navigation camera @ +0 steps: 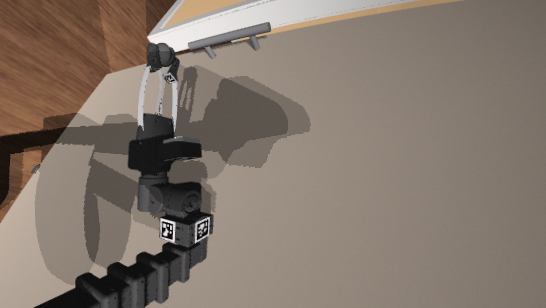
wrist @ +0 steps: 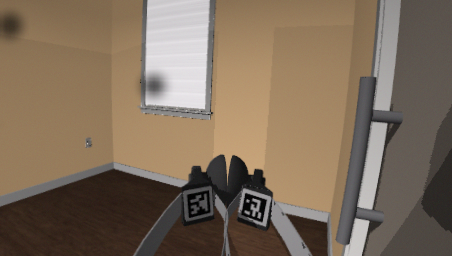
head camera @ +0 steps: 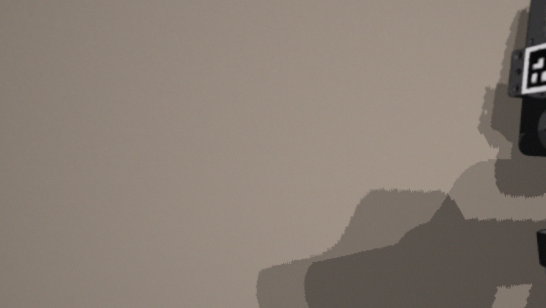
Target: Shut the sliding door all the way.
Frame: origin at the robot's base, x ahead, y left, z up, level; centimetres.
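Seen in the pictures: gripper, fingertip midpoint: (navigation camera: 165, 45) (wrist: 226, 172).
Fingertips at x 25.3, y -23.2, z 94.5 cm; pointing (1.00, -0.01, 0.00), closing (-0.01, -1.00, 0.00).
A point is followed by its place in that frame.
A large grey-brown panel (head camera: 200, 125) {x -1.1, y -33.0, z 126.1 cm} (navigation camera: 375, 150) {x 7.9, y -36.9, z 131.3 cm} (wrist: 425, 45) {x 35.7, y -49.3, z 109.1 cm}, which looks like the sliding door, fills much of the head and navigation views and stands at the right of the wrist view. A grey bar handle (navigation camera: 230, 35) {x 42.9, y -45.4, z 92.3 cm} (wrist: 356, 160) {x 42.6, y -45.7, z 91.0 cm} on two posts sits near its edge, beside a white strip (navigation camera: 200, 33) {x 80.3, y -81.5, z 42.7 cm} (wrist: 389, 50) {x 81.5, y -78.7, z 119.4 cm}. My gripper (navigation camera: 160, 55) {x 25.3, y -23.2, z 94.4 cm} (wrist: 226, 172) {x 25.3, y -23.2, z 94.4 cm} is shut, with its fingertips together and empty. In the navigation view it shows just left of the handle's near end. In the wrist view the handle stands to the right, apart from the fingers.
Past the fingers in the wrist view is a room with tan walls (wrist: 240, 100) {x 204.3, y -36.2, z 95.6 cm}, a window with blinds (wrist: 177, 55) {x 231.6, y 27.0, z 136.6 cm} and a dark wooden floor (wrist: 100, 215) {x 163.3, y 73.6, z 0.1 cm}. Wooden floor (navigation camera: 50, 60) {x 45.1, y -32.9, z 0.0 cm} also shows at the navigation view's left. My arm and wrist cast shadows on the panel.
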